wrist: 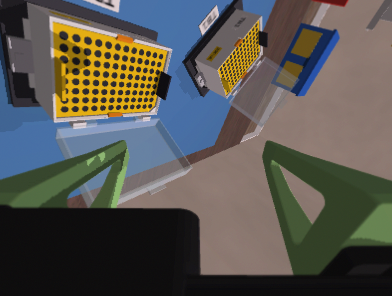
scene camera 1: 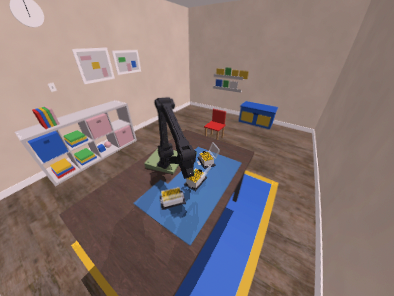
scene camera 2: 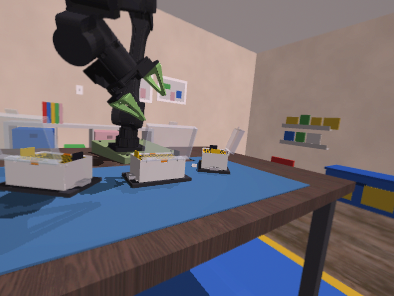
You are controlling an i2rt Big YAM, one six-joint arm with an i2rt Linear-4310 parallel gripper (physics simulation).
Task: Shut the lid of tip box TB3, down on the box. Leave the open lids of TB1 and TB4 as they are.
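Frame: origin at the arm's base, x up, y ahead, z left, level; centimetres.
Where they show: gripper, fingertip midpoint: [wrist: 195, 148] [scene camera 1: 194, 163] [scene camera 2: 154, 107]; arm's base at its link origin: [scene camera 1: 165, 162] [scene camera 2: 126, 148].
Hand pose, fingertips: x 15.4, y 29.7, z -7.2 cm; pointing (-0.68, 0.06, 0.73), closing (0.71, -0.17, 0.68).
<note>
Each offset is from my fingertips to the top centre of the thing. "*": to the spot under its first point. Level surfaces: height alone.
Tip box TB3 @(dx -11.1, dy +0.3, dz +1.4 cm) [scene camera 1: 195, 179] [scene camera 2: 158, 168] [wrist: 107, 75] is the middle white box with yellow tip rack. Its clear lid @(* dx -7.6, dy +7.9, dz -0.1 cm) [scene camera 2: 172, 141] [wrist: 125, 150] stands open at the hinge side. TB1 @(dx -11.9, dy -1.0, dz +24.8 cm) [scene camera 1: 206, 159] [scene camera 2: 215, 160] [wrist: 225, 52] is at the far end, its lid @(dx -3.2, dy +4.8, dz +30.2 cm) [scene camera 1: 214, 149] [scene camera 2: 235, 140] [wrist: 265, 92] open. TB4 @(* dx -5.8, dy -2.1, dz -26.2 cm) [scene camera 1: 172, 198] [scene camera 2: 48, 171] is at the near end; its clear lid shows faintly upright in scene camera 2. My gripper [scene camera 2: 154, 106] [wrist: 195, 148] is open and empty, above TB3; in the wrist view its left finger overlaps TB3's lid. Scene camera 1 hides the fingers.
The boxes sit in dark holders on a blue mat @(dx -18.5 cm) [scene camera 1: 210, 195] [scene camera 2: 200, 200] on the wooden table [scene camera 1: 110, 220] [scene camera 2: 200, 245]. The green arm base [scene camera 1: 152, 161] stands behind them. A red chair [scene camera 1: 215, 122], a blue cabinet [scene camera 1: 258, 110] and a white shelf unit [scene camera 1: 22, 134] stand beyond the table.
</note>
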